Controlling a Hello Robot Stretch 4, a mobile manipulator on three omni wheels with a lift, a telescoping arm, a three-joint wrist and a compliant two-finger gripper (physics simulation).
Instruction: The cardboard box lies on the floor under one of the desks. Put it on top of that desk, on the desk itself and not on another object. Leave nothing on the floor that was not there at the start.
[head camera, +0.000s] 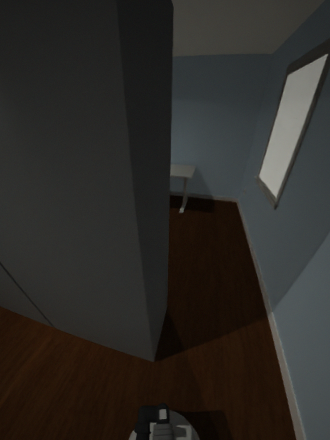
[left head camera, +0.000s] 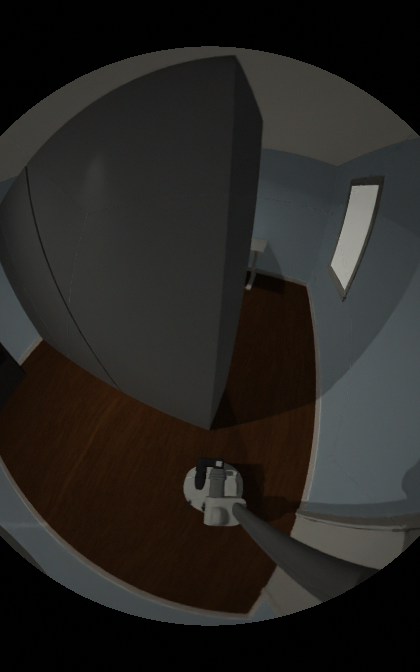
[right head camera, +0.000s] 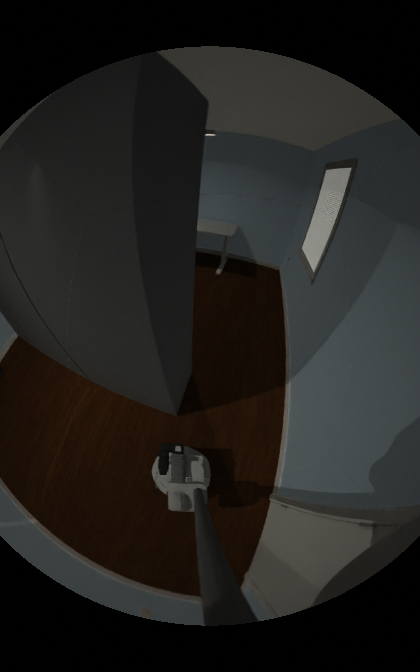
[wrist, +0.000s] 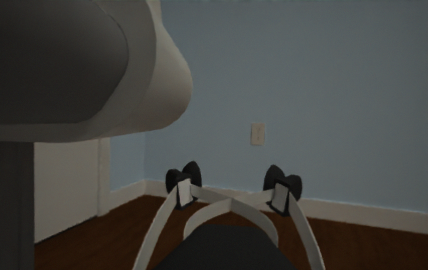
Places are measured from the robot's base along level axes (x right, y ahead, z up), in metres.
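Pixels of known places: gripper, fingertip midpoint: (wrist: 232, 178).
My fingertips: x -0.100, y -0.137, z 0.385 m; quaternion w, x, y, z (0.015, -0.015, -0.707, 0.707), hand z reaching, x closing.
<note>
Behind a point stands the place of what it marks.
A light-topped desk (head camera: 183, 171) {x 0.454, y 2.944, z 0.692 m} (left head camera: 259, 244) (right head camera: 218, 228) stands far off against the back wall. One end of it and a pale leg show; the rest is hidden behind a tall grey block. The cardboard box does not show in any view. My gripper (wrist: 232, 178) {x -0.100, y -0.137, z 0.385 m} is open and empty in the wrist view, its two fingertips wide apart in front of a blue wall and its baseboard.
The tall grey block (head camera: 75, 175) {x -0.223, y 0.528, z 1.392 m} (left head camera: 150, 250) (right head camera: 100, 225) stands close ahead on the left. A passage of wooden floor (head camera: 215, 280) {x 0.628, y 1.198, z -0.028 m} runs between it and the right wall, which has a window (head camera: 295, 120) {x 1.293, y 1.726, z 1.544 m}. A pale door (wrist: 65, 185) {x 0.529, y -0.893, z 0.161 m} shows left in the wrist view.
</note>
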